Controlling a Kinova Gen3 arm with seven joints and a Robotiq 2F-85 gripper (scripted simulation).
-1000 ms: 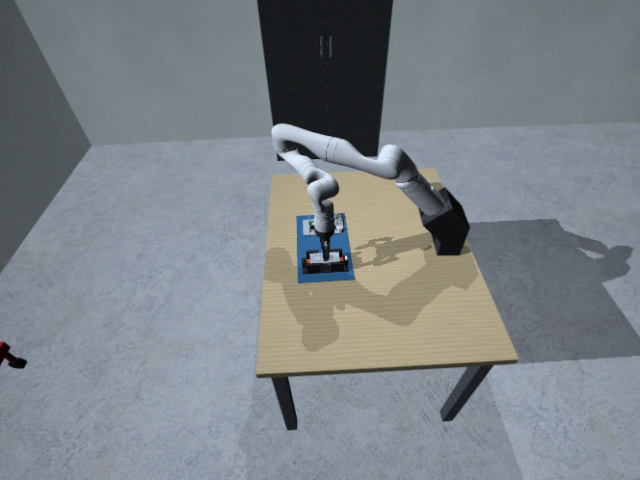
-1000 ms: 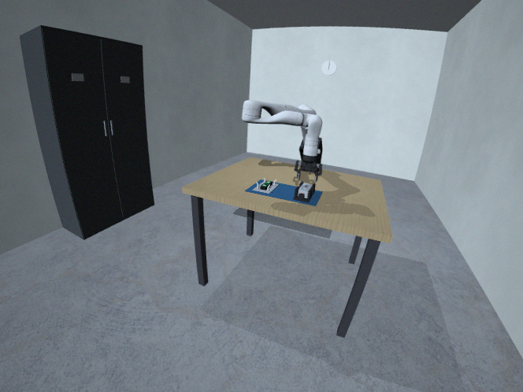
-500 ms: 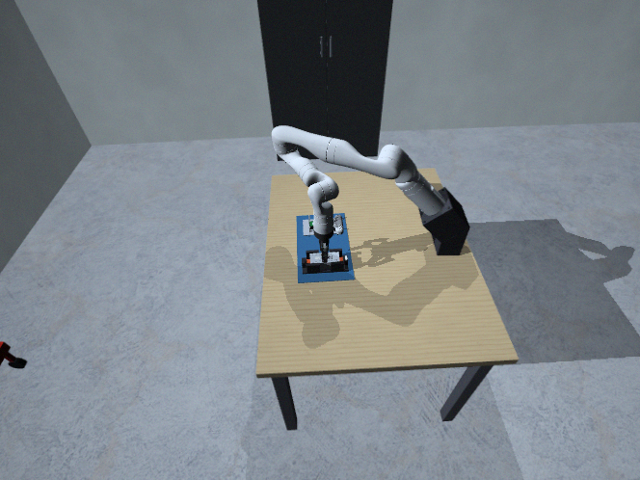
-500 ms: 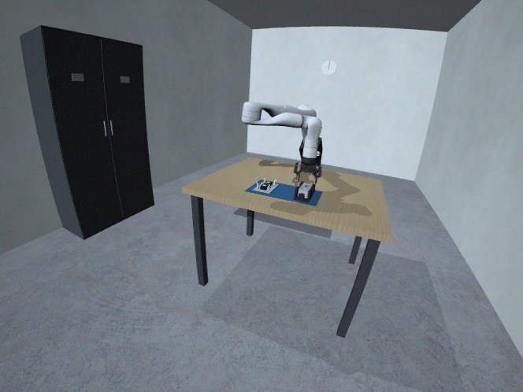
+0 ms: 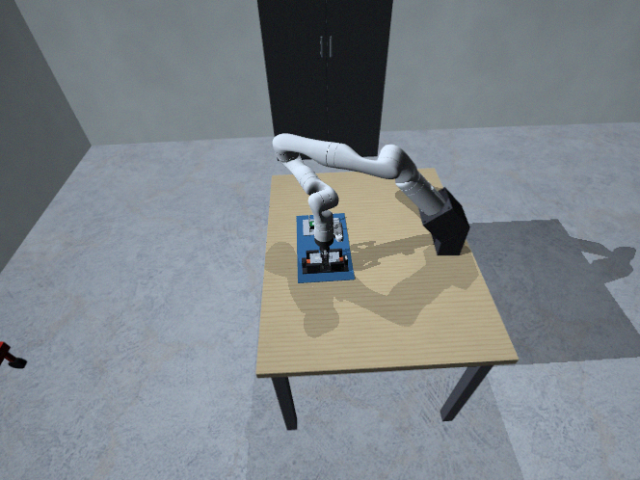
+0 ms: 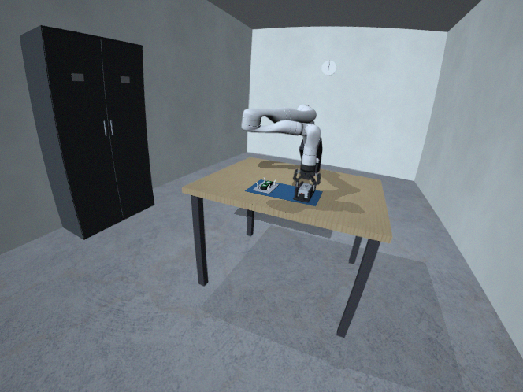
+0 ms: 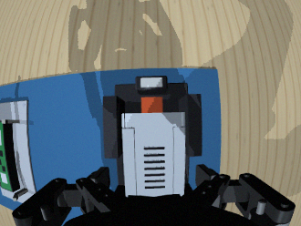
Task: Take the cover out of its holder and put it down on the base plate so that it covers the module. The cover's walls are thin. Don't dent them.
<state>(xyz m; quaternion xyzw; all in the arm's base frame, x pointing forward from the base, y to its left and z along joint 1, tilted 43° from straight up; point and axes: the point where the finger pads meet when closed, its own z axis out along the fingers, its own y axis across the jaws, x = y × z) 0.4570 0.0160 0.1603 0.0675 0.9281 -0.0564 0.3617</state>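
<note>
The light grey cover lies 10 mm below my hand.
</note>
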